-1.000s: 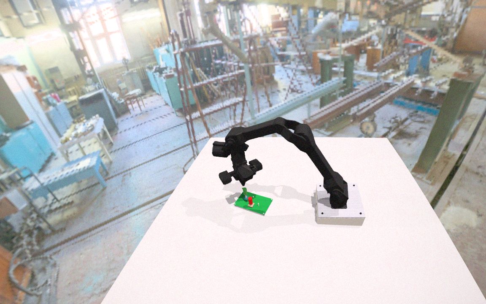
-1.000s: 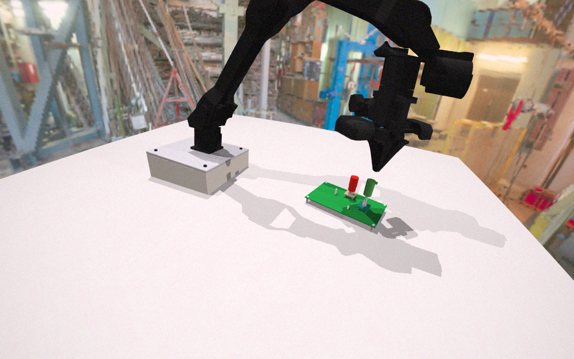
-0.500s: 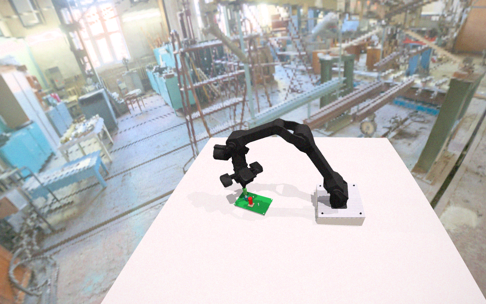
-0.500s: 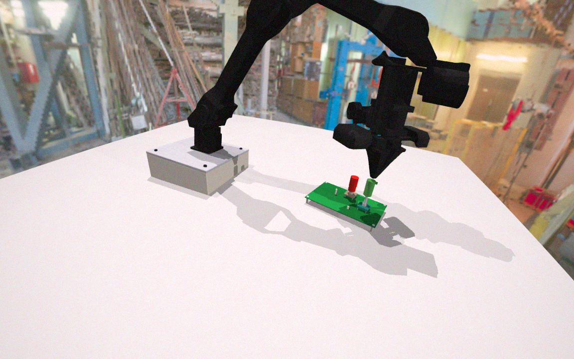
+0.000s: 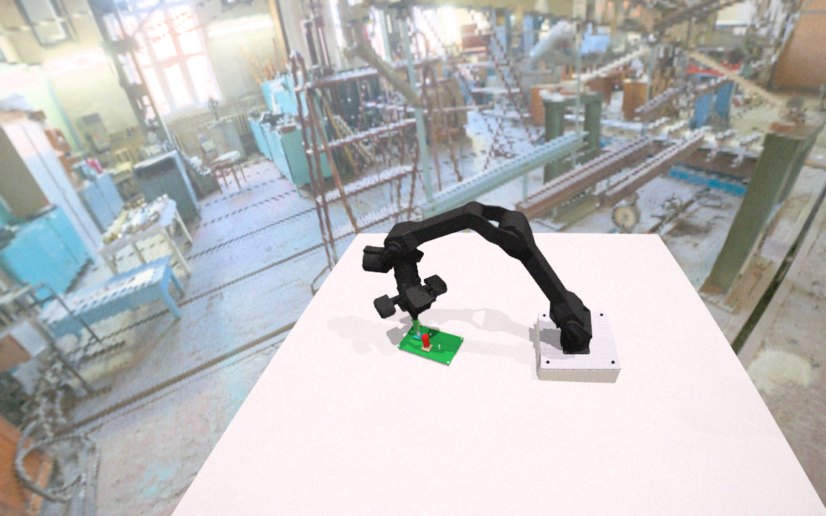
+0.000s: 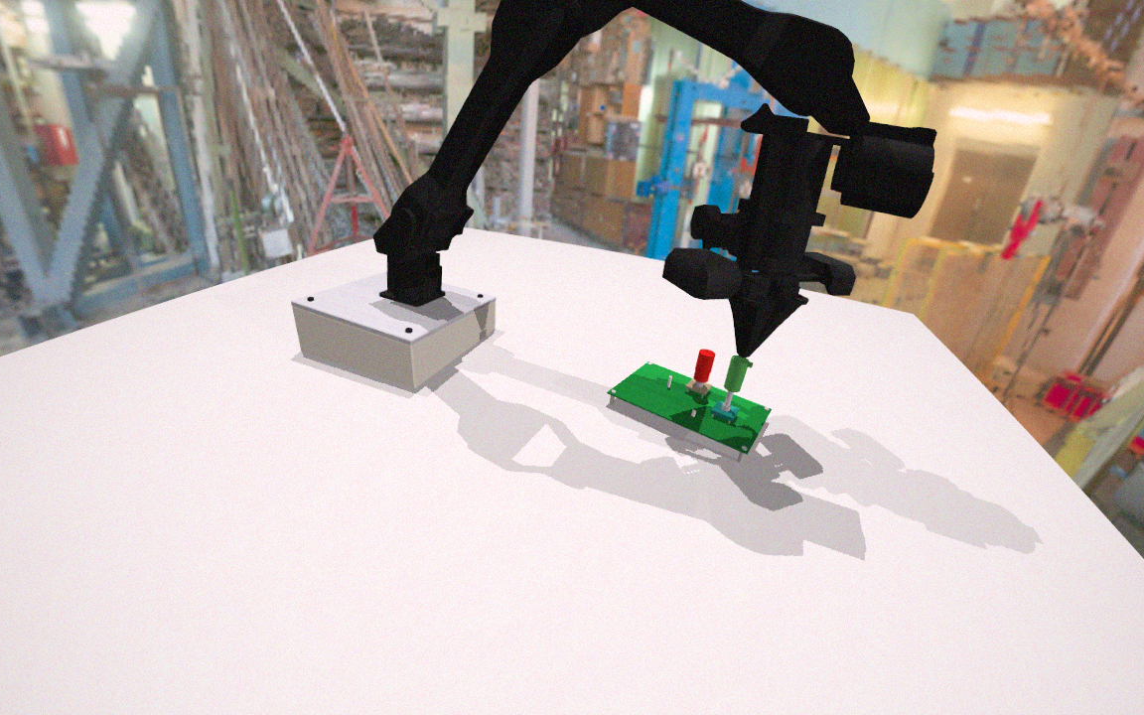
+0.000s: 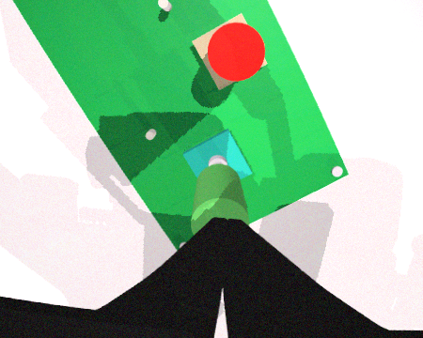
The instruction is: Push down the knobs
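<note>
Right now the green knob is 20 mm below my gripper tip. Also, from my gripper tip: red knob: 30 mm behind, 40 mm to the left, 40 mm below.
</note>
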